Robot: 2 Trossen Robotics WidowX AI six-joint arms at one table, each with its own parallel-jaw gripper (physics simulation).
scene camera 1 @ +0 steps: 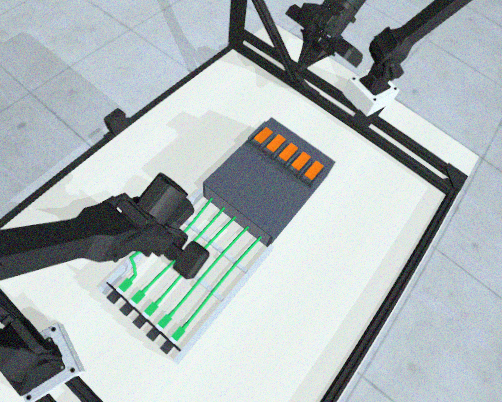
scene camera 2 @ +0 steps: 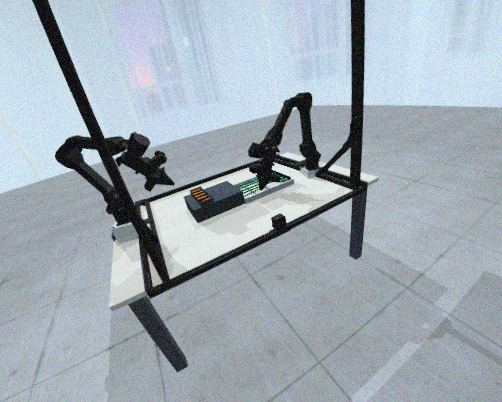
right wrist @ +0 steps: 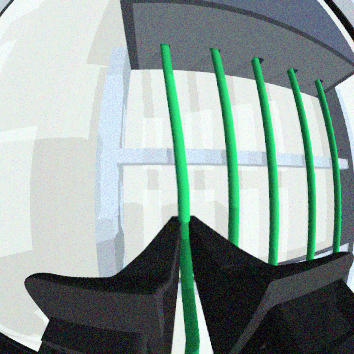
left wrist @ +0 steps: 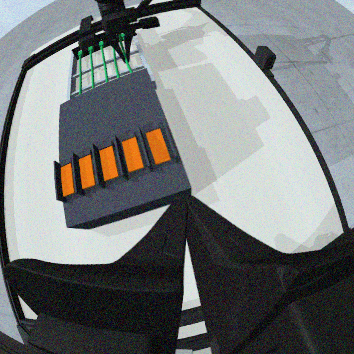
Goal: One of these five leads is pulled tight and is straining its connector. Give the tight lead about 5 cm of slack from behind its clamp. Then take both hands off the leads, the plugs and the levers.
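Places are measured from the left arm's base along level axes (x right, y ahead, z up), in metres.
Pixels of known places: left gripper, fingertip midpoint: (scene camera 1: pixel 297 70) (scene camera 2: pixel 174 184) (left wrist: pixel 183 203); right gripper, fingertip midpoint: (scene camera 1: pixel 180 238) (scene camera 2: pixel 260 190) (right wrist: pixel 182 222) (left wrist: pixel 126 62); left arm's base, origin of the base link: (scene camera 1: pixel 374 84) (scene camera 2: pixel 125 220); right arm's base, origin of the base link: (scene camera 1: pixel 41 362) (scene camera 2: pixel 312 168).
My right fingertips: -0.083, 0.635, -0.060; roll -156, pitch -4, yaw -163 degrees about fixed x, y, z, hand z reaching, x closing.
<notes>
Ahead of a thing's pixels: the offset from my right fingertips to its top centre, as dx, dy, dz. "spot": to the spot under its first point.
Five green leads run from a dark clamp block {+0.011, -0.240, +0.071} (scene camera 1: pixel 255 185) (scene camera 2: pixel 225 192) (left wrist: pixel 107 112) to green plugs. The leftmost lead {spot: +0.022, -0.066, +0.009} (scene camera 1: pixel 201 213) (right wrist: pixel 175 125) bends sideways near its plug {-0.029, +0.137, +0.013} (scene camera 1: pixel 126 285); the other four look straight in scene camera 1. My right gripper (right wrist: pixel 182 222) (scene camera 2: pixel 261 188) is shut on that leftmost lead, between block and plug; its fingertips are hidden in scene camera 1. My left gripper (left wrist: pixel 183 203) (scene camera 1: pixel 301 67) (scene camera 2: pixel 173 183) is shut, empty, and raised beyond the block's lever end. Orange levers {+0.027, -0.294, +0.065} (scene camera 1: pixel 288 151) (left wrist: pixel 108 163) all lie at a similar angle.
A pale frame (scene camera 1: pixel 222 295) (right wrist: pixel 111 145) with crossbars lies under the leads. Black sockets {spot: -0.105, +0.144, +0.015} (scene camera 1: pixel 140 320) line its lower end. Black rails (scene camera 1: pixel 350 357) edge the table, and a small black box {spot: +0.322, -0.014, +0.030} (scene camera 1: pixel 116 121) (scene camera 2: pixel 278 221) (left wrist: pixel 265 57) sits on one rail.
</notes>
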